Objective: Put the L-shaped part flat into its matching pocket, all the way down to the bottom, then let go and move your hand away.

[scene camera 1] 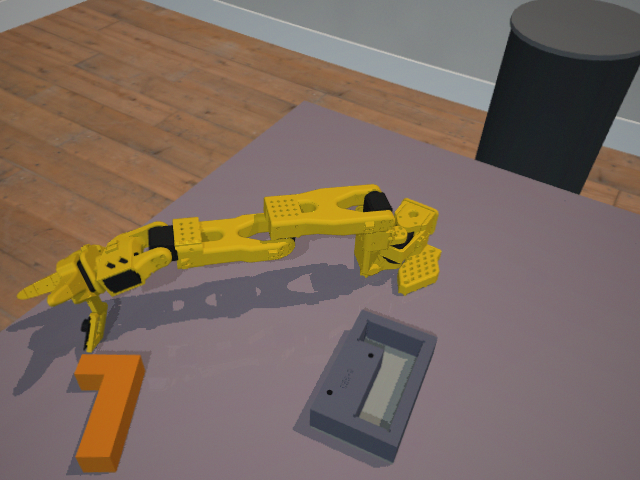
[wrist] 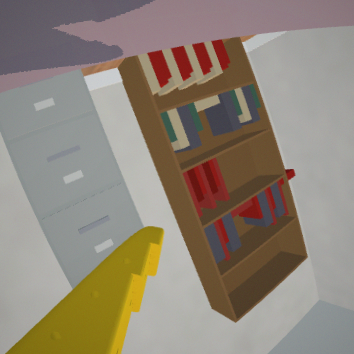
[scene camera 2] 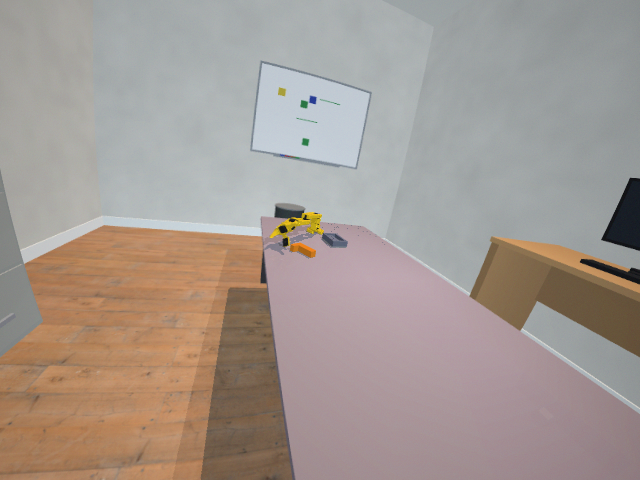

Labels:
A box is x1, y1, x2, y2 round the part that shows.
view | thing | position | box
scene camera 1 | orange L-shaped part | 118, 378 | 74, 354, 144, 471

